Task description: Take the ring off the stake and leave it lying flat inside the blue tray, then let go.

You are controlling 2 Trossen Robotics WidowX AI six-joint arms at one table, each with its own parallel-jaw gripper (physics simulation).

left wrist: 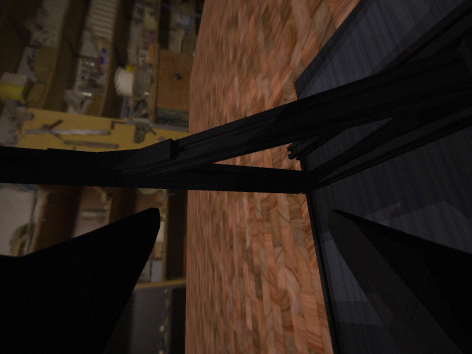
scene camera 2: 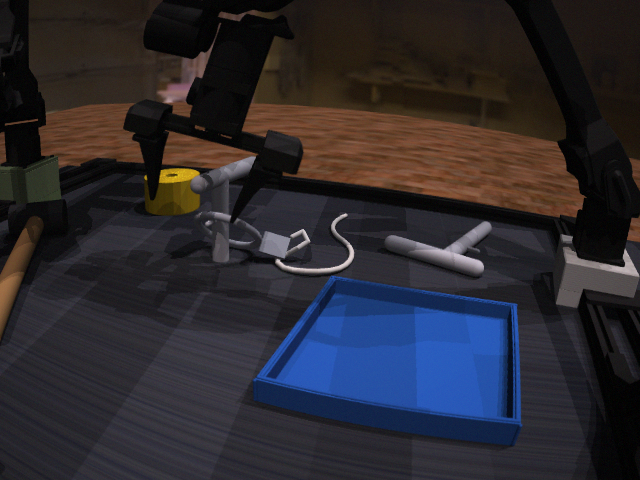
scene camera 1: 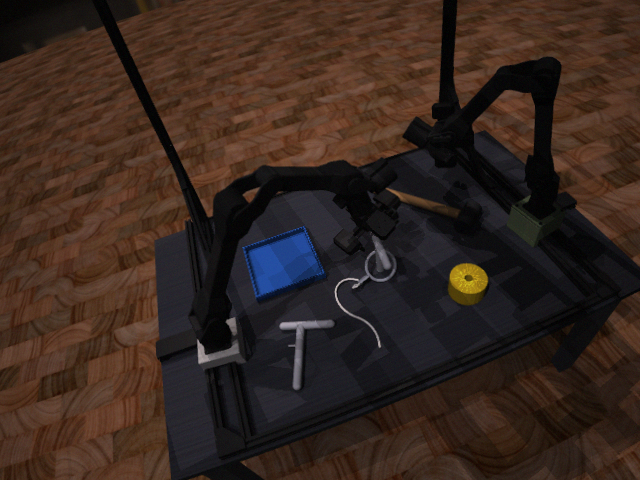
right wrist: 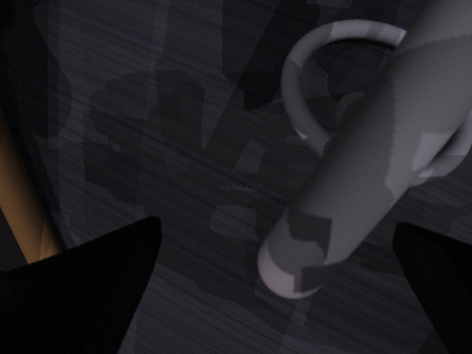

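Pixels of known places: left gripper, fingertip midpoint: [left wrist: 245, 217]; right gripper, fingertip midpoint: [scene camera 2: 191, 210]; left arm's base, origin of the base link: [scene camera 2: 23, 162] [scene camera 1: 539, 208]; right arm's base, origin of the base link: [scene camera 2: 598, 253] [scene camera 1: 217, 339].
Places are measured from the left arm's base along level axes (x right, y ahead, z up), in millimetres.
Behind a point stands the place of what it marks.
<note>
The grey ring [scene camera 1: 395, 268] {z -59, x 90, y 403 mm} [scene camera 2: 252, 232] {z -40, x 132, y 470 mm} [right wrist: 291, 75] {z -34, x 114, y 397 mm} loops around the upright post of the grey T-shaped stake [scene camera 1: 381, 253] {z 28, x 91, y 442 mm} [scene camera 2: 220, 240] {z -53, x 134, y 432 mm} [right wrist: 360, 150] {z 27, x 125, y 423 mm}; a small grey block [scene camera 2: 273, 244] {z -60, x 112, y 489 mm} sits at its side. The blue tray [scene camera 1: 284, 263] {z -73, x 286, y 640 mm} [scene camera 2: 413, 351] {z -74, x 286, y 647 mm} is empty. My right gripper [scene camera 2: 193, 209] {z -8, x 169, y 411 mm} [right wrist: 277, 231] {z -8, x 169, y 411 mm} is open over the stake; the crossbar's end shows between its fingers in the right wrist view, and one fingertip appears near the ring in scene camera 2. My left gripper [scene camera 1: 443, 157] [left wrist: 245, 217] {z 80, x 351, y 26 mm} is open and raised over the back right of the table in scene camera 1, away from the ring.
A second grey T-shaped piece [scene camera 1: 298, 356] {z -60, x 4, y 728 mm} [scene camera 2: 434, 254] {z -65, x 83, y 673 mm} lies on the table. A white curved cord [scene camera 1: 356, 316] {z -74, x 31, y 558 mm} [scene camera 2: 315, 271] {z -73, x 144, y 542 mm} lies near the ring. A yellow cylinder [scene camera 1: 467, 286] {z -30, x -70, y 306 mm} [scene camera 2: 172, 196] {z -51, x -12, y 307 mm} and a hammer [scene camera 1: 429, 205] {z -49, x 217, y 195 mm} [scene camera 2: 18, 279] {z -58, x 294, y 239 mm} [right wrist: 22, 210] {z -53, x 254, y 216 mm} lie around the stake.
</note>
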